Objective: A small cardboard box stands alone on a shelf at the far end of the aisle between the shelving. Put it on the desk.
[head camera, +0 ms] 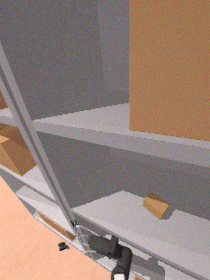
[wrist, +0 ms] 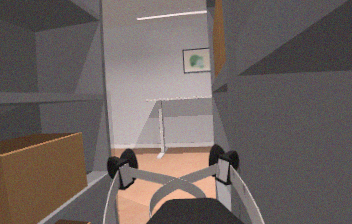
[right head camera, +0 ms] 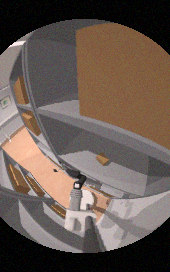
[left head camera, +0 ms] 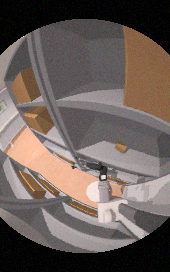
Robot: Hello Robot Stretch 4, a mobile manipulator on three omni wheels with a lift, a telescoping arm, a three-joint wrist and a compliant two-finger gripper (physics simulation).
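Pixels of known places: gripper, fingertip midpoint: [head camera: 64, 232] [wrist: 172, 159] [right head camera: 55, 165] [left head camera: 72, 161]; robot's base, link origin: [right head camera: 81, 198] [left head camera: 97, 190].
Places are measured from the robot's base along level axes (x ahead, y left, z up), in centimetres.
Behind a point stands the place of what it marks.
The small cardboard box [head camera: 156, 205] {z 101.3, x 37.1, y -17.8 cm} [left head camera: 121, 147] {z 101.3, x 36.4, y -17.8 cm} [right head camera: 102, 159] {z 101.3, x 36.6, y -18.2 cm} stands alone on a grey shelf [head camera: 120, 205] {z 96.3, x 40.9, y -2.8 cm}, below a shelf with a very large box. My gripper [head camera: 68, 235] [wrist: 172, 159] {z 84.2, x 34.7, y 26.5 cm} is open, its two dark fingertips apart with no object between them. In the head view it is left of and below the small box, outside the shelf front, and apart from it. The small box does not show in the wrist view. A white desk [wrist: 161, 127] {z 42.9, x 124.6, y 362.9 cm} shows at the far end of the aisle, partly hidden by the right shelving.
The very large box [head camera: 170, 70] {z 151.6, x 27.0, y -8.8 cm} [left head camera: 147, 75] {z 153.4, x 26.9, y -9.1 cm} [right head camera: 120, 75] {z 154.0, x 24.8, y -13.1 cm} fills much of the upper shelf. A shelf upright [head camera: 37, 145] {z 132.9, x 41.7, y 24.0 cm} stands left of the small box's bay. In the wrist view, a box [wrist: 47, 175] {z 65.4, x 5.1, y 90.5 cm} sits on the left shelving and a grey panel [wrist: 290, 135] {z 86.8, x 45.0, y 19.1 cm} closes the right side.
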